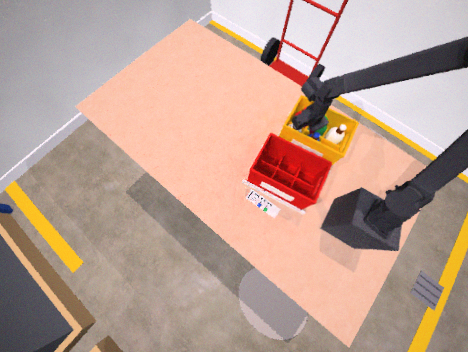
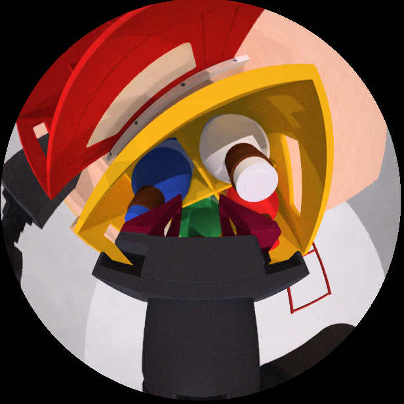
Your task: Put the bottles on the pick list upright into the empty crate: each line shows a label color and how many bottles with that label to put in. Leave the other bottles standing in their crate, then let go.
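Observation:
The yellow crate holds standing bottles: a blue bottle, a white bottle, a red bottle and a green bottle. My gripper is over this crate, its fingers partly open above the green bottle, with nothing held. The fingers and gripper body hide the green bottle's neck and part of the red bottle. The divided red crate shows empty compartments. The pick list shows blue and green marks; its counts are too small to read.
The red crate stands close beside the yellow crate, between it and the pick list, with a pale strip along its lower edge. The arm's dark base stands right of the red crate. A red hand truck stands behind the table near the wall.

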